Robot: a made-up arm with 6 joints.
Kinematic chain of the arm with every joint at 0, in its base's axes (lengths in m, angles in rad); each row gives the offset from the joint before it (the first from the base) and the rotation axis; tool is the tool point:
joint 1: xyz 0 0 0.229 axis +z
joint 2: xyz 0 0 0 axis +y
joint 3: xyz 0 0 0.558 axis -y
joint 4: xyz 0 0 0 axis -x
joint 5: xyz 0.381 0 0 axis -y
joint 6: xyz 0 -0.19 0 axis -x
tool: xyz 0 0 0
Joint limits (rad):
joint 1: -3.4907..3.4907
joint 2: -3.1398..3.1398
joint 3: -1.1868..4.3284
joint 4: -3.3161..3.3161
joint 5: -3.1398..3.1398
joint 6: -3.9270..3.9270
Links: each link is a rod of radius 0.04 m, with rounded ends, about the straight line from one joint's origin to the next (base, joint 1, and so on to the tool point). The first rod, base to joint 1, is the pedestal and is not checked.
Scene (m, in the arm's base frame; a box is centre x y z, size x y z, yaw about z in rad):
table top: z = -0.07
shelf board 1: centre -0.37 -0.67 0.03 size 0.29 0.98 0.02 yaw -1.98
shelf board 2: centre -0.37 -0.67 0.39 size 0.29 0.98 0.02 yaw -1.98
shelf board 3: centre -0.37 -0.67 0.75 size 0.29 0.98 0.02 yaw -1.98
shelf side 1: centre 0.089 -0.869 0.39 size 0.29 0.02 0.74 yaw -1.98
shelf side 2: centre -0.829 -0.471 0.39 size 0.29 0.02 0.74 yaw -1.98
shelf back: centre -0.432 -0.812 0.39 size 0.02 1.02 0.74 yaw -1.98
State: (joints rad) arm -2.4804 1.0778 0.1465 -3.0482 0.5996 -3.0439
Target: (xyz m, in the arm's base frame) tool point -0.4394 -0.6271 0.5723
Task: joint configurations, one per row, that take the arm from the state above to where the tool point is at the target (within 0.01 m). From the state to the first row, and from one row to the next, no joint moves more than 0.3 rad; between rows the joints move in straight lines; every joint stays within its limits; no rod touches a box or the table.
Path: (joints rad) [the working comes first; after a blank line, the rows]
Joints at the target: -2.4320 0.7208 0.4835 -3.2156 0.5996 -3.0439
Straight joint move there: touches shelf board 2.

1: -2.5928 1.0012 -0.1385 -2.8920 0.5996 -3.0439
2: -2.7052 0.9247 -0.4235 -2.7357 0.5996 -3.0439
3: -2.7025 0.6858 -0.3505 -2.7741 0.5996 -3.0439
4: -2.6998 0.4469 -0.2775 -2.8125 0.5996 -3.0439
5: -2.6971 0.2081 -0.2045 -2.8508 0.5996 -3.0439
6: -2.6088 0.3790 0.0248 -2.9724 0.5996 -3.0439
7: -2.5204 0.5499 0.2542 -3.0940 0.5996 -3.0439
8: -2.4320 0.7208 0.4835 -3.2156 0.5996 -3.0439

